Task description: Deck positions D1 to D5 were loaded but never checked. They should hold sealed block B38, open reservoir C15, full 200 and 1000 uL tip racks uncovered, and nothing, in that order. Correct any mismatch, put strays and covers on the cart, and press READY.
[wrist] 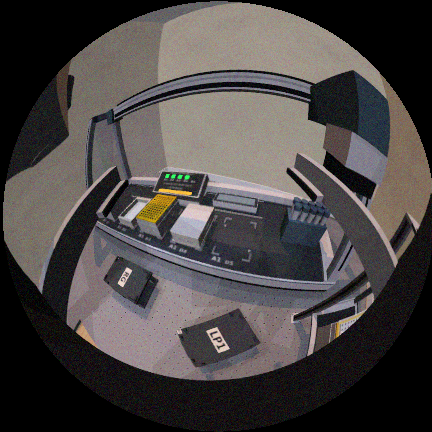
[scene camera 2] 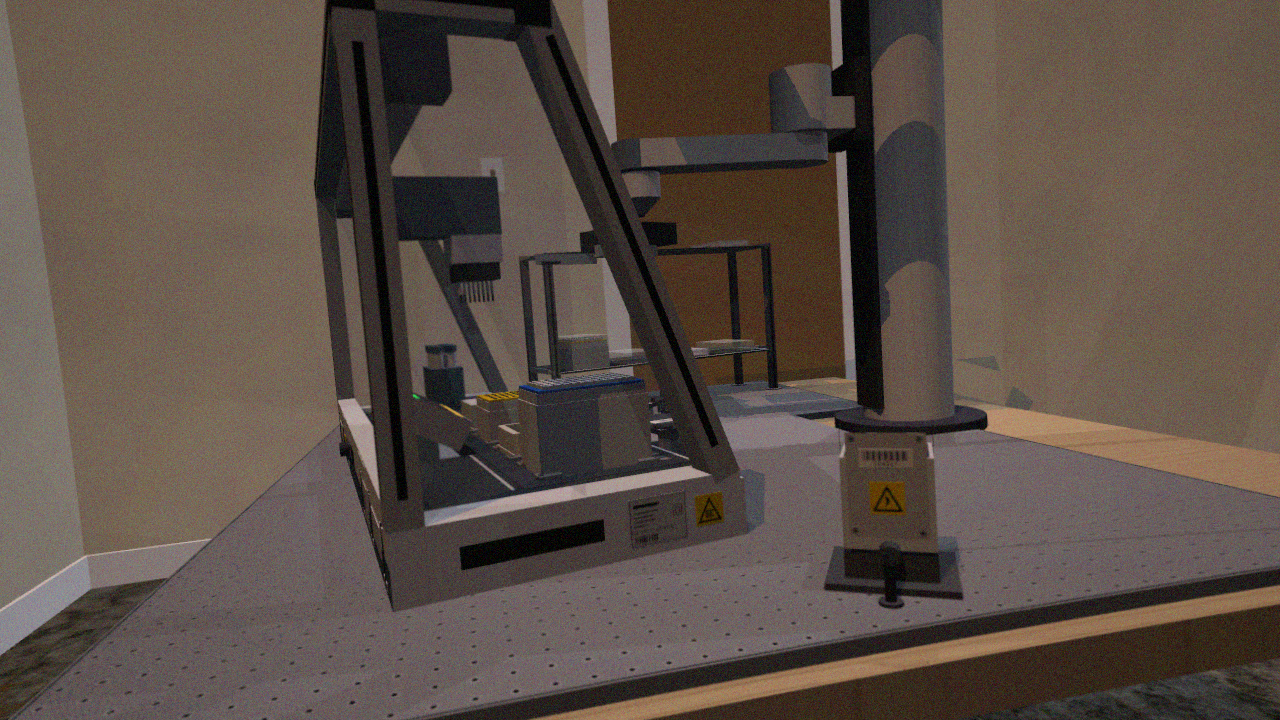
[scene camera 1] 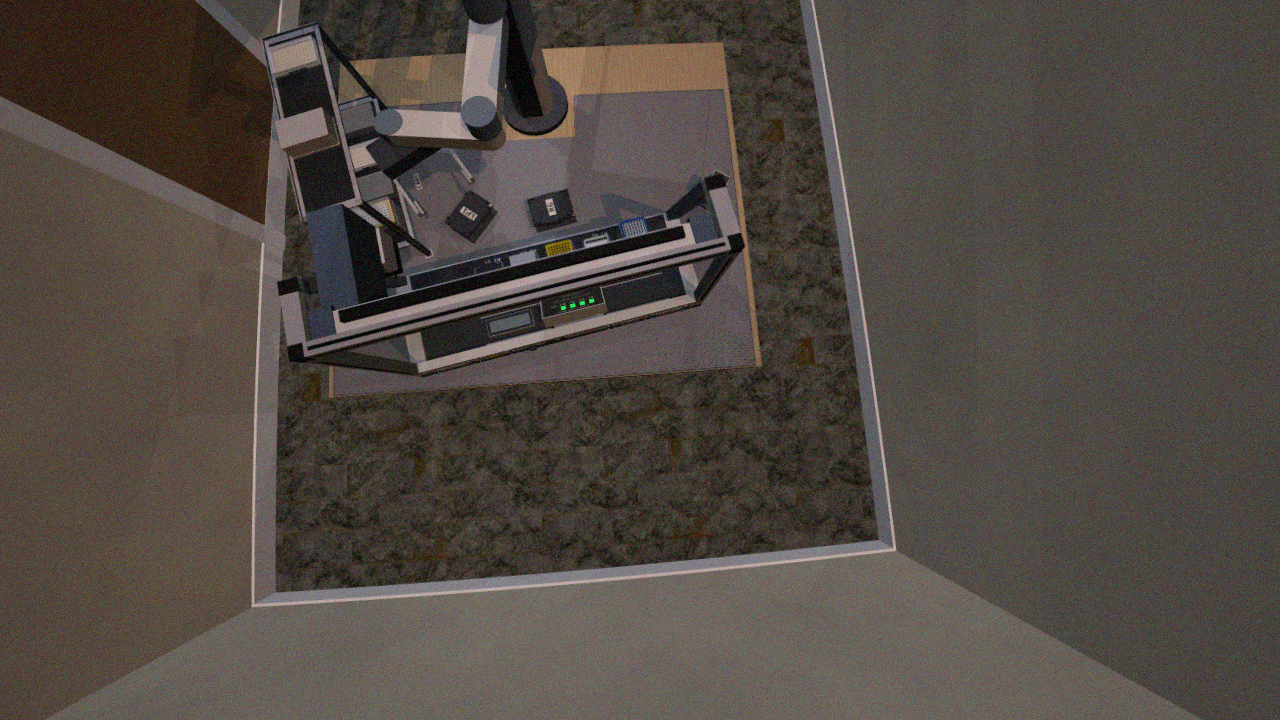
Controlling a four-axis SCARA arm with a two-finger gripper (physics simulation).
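Observation:
My gripper is open and empty, above the bench in front of the deck. In the wrist view, D5 is a bare marked position. D4 holds a box with a plain pale top. D3 holds a yellow tip rack with its holes showing. D2 holds a low white tray. At the D1 end stands a blue-rimmed rack; my finger hides it in the wrist view. The panel shows four green lights above a yellow bar.
Black blocks RG and LP1 lie before the deck. A blue tube holder and the pipetting head are near D5. A black-framed shelf unit holds pale boxes. A yellow-edged rack is at lower right.

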